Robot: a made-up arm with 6 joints.
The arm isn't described. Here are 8 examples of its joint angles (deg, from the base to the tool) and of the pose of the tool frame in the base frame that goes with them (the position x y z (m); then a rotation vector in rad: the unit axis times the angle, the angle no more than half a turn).
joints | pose
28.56 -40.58 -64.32 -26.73 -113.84 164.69 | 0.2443 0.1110 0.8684 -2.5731 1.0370 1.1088
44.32 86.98 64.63 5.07 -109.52 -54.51 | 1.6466 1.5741 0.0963 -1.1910 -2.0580 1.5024
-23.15 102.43 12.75 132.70 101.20 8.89 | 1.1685 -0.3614 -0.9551 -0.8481 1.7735 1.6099
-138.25 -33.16 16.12 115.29 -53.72 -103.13 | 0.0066 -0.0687 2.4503 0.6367 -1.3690 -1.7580
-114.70 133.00 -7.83 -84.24 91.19 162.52 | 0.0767 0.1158 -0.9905 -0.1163 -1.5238 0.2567
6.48 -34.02 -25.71 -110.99 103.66 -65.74 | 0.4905 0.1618 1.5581 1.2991 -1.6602 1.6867
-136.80 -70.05 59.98 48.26 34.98 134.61 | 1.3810 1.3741 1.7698 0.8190 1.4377 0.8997
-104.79 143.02 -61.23 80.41 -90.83 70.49 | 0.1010 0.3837 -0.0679 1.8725 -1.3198 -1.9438
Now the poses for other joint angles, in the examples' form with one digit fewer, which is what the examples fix.
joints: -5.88 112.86 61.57 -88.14 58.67 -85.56
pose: 1.746 -0.112 -0.959 2.102 -1.014 1.469
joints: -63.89 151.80 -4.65 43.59 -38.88 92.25
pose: -0.269 0.446 -1.071 0.912 -1.984 -1.337
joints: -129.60 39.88 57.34 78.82 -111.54 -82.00
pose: -1.185 -1.419 1.845 -1.301 2.226 1.265
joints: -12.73 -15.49 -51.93 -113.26 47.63 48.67
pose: 0.597 -0.014 0.860 2.585 0.725 -0.192
